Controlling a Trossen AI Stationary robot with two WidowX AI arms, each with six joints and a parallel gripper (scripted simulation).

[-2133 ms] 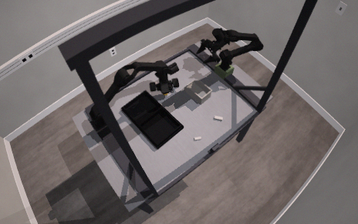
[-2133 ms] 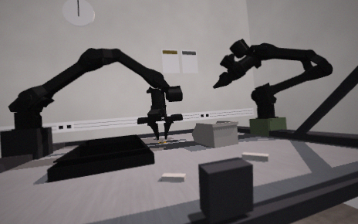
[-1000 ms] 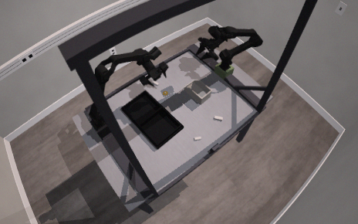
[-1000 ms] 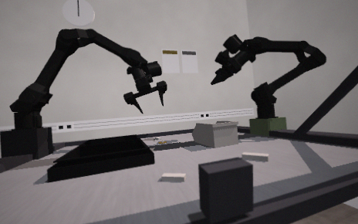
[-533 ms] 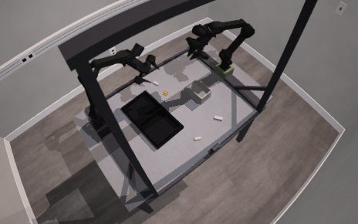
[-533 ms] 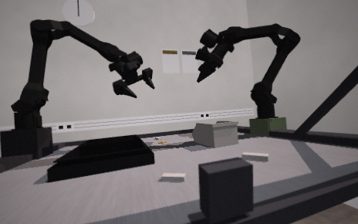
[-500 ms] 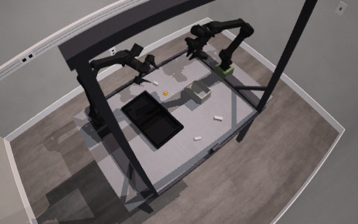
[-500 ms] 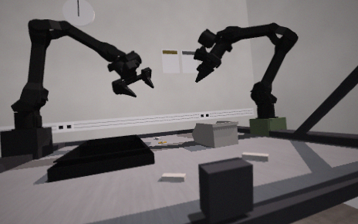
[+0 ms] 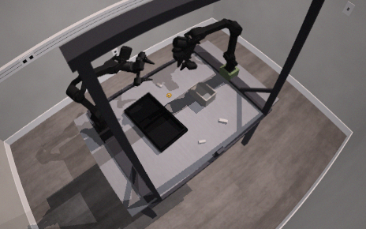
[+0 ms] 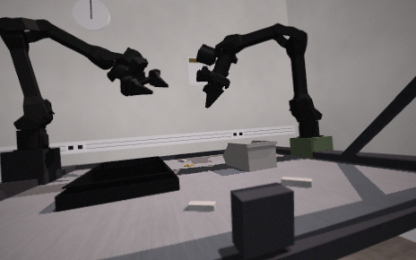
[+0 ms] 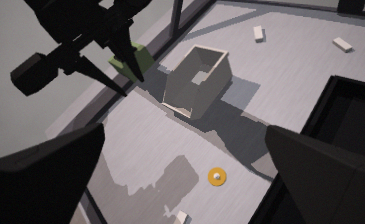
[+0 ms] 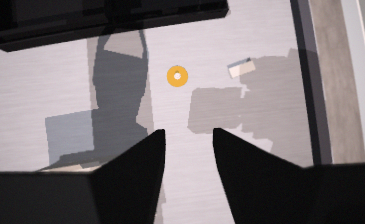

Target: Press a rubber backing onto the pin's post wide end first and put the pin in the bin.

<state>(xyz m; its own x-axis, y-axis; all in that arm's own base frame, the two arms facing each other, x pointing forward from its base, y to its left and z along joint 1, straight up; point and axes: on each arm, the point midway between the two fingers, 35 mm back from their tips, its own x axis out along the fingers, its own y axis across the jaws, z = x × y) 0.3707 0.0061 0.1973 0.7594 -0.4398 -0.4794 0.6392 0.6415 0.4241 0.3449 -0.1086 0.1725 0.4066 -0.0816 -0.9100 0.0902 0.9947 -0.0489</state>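
My right hand is 100 mm to the right of the pin and 240 mm above it. Round my right hand: light grey bin (120 mm behind, 80 mm to the right, 200 mm below); then rubber backing (100 mm to the left, 240 mm below); then black tray (130 mm behind, 270 mm to the left, 220 mm below).
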